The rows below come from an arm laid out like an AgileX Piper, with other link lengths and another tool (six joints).
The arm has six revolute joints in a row. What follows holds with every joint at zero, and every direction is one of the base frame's.
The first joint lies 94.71 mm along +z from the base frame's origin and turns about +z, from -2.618 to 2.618 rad.
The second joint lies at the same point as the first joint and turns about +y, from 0 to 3.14 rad.
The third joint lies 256.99 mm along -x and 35.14 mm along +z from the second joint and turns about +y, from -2.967 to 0 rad.
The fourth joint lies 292.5 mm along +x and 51.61 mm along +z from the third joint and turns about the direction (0.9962, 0, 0.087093), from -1.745 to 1.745 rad.
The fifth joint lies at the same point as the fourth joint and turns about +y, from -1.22 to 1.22 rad.
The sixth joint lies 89.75 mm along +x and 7.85 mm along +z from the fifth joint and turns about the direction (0.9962, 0, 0.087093), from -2.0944 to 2.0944 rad.
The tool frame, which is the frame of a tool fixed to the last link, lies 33.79 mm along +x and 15 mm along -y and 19.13 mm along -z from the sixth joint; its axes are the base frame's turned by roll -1.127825, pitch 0.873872 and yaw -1.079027 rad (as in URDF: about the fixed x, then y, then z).
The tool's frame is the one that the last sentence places.
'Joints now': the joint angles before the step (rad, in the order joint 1, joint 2, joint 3, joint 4, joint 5, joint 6). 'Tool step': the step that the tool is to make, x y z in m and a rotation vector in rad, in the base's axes. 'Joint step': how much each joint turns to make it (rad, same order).
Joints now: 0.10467, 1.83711, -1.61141, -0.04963, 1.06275, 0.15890
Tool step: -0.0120, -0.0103, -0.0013, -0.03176, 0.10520, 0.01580
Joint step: -0.01684, -0.00003, 0.00014, -0.00863, 0.10593, -0.03906
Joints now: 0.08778, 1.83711, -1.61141, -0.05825, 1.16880, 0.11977
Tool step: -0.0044, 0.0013, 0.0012, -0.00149, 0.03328, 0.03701
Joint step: 0.00310, -0.00387, 0.00022, 0.01129, 0.03511, -0.03851
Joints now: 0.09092, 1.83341, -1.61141, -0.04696, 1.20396, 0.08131
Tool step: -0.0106, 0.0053, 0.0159, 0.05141, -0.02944, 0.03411
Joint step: -0.00009, -0.06250, 0.02689, 0.05942, 0.00093, -0.04247
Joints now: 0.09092, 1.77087, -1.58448, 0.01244, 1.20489, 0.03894
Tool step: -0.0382, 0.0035, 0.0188, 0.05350, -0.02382, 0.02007
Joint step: 0.00109, -0.16521, 0.13762, 0.05822, -0.00005, -0.02494
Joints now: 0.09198, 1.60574, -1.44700, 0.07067, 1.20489, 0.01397
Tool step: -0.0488, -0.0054, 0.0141, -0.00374, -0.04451, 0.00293
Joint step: 0.00008, -0.20992, 0.17714, -0.00673, -0.01101, -0.00340
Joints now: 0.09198, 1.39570, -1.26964, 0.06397, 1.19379, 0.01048
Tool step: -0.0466, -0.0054, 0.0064, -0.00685, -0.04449, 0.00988
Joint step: 0.00009, -0.20065, 0.15823, -0.00725, -0.00066, -0.01038
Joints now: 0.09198, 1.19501, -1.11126, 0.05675, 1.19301, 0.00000
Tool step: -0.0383, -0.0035, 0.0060, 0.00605, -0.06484, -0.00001
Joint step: 0.00013, -0.17944, 0.11443, 0.00001, -0.00012, 0.00015
